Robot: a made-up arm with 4 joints.
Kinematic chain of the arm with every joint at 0, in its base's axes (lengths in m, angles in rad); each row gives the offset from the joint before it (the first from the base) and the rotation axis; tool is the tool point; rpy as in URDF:
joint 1: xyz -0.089 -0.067 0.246 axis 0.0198 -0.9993 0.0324
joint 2: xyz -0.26 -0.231 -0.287 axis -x
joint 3: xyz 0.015 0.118 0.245 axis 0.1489 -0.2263 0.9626
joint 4: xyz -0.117 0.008 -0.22 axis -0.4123 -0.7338 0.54
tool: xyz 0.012 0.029 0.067 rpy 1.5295 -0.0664 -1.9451
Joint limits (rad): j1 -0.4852..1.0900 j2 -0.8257..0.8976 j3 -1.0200..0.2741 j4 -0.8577..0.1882
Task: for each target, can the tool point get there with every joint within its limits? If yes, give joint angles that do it. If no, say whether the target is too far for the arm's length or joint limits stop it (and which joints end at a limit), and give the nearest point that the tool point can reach.
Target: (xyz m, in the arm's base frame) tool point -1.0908 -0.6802 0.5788
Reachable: no: too far | nearest point -0.4711 -0.2620 0.3019 | short by 0.797 m
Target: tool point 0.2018 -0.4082 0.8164
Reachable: no: joint limits stop it (at a limit: joint 1, joint 2, joint 3, joint 4) | nearest point -0.3895 -0.2066 0.3539 | short by 0.777 m
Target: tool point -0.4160 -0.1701 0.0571
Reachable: yes | joints -0.0755 0.0522 0.1071 -0.6331
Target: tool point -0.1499 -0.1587 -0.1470
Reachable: yes | joints 0.7286 0.3216 0.1149 -0.6928
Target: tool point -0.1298 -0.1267 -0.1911
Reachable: yes | joints 0.7894 0.5045 0.0674 -0.1519
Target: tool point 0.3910 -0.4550 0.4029
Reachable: no: joint limits stop it (at a limit: joint 1, joint 2, joint 3, joint 4) | nearest point -0.0755 -0.2746 -0.0889 | short by 0.701 m
